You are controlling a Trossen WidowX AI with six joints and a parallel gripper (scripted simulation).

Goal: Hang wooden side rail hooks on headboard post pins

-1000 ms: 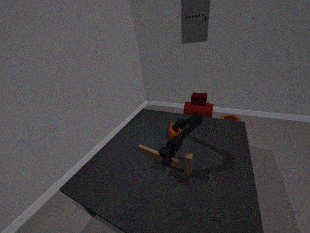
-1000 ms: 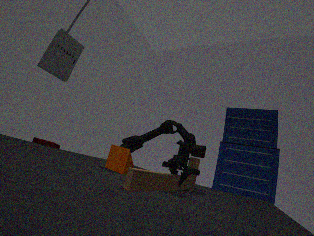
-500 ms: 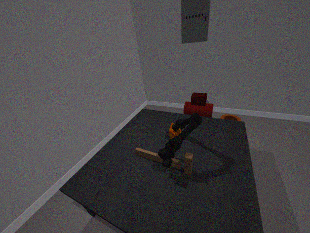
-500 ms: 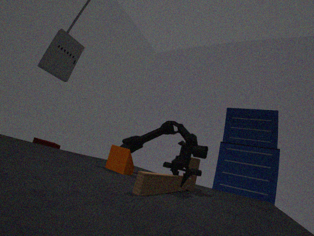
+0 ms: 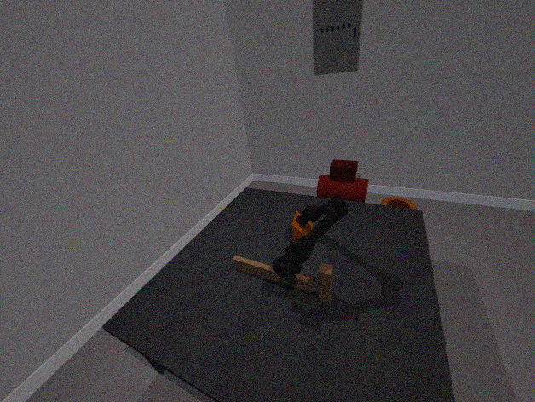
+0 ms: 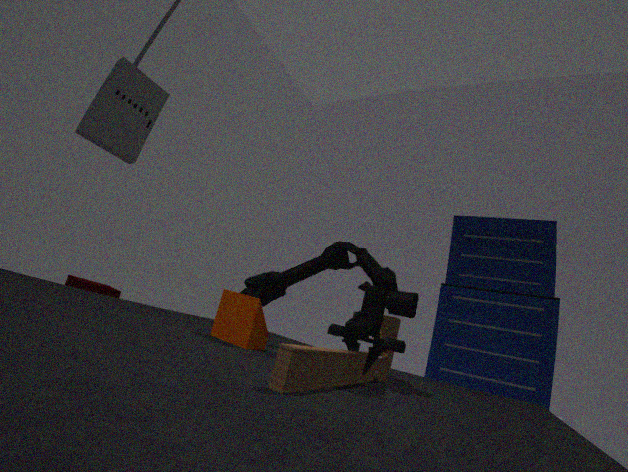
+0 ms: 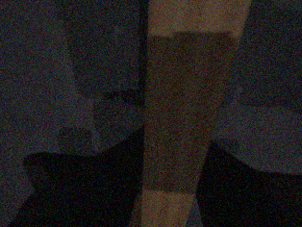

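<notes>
Now: gripper tip 2 cm short of the headboard post, 14 cm to the right of it and 6 cm below it.
</notes>
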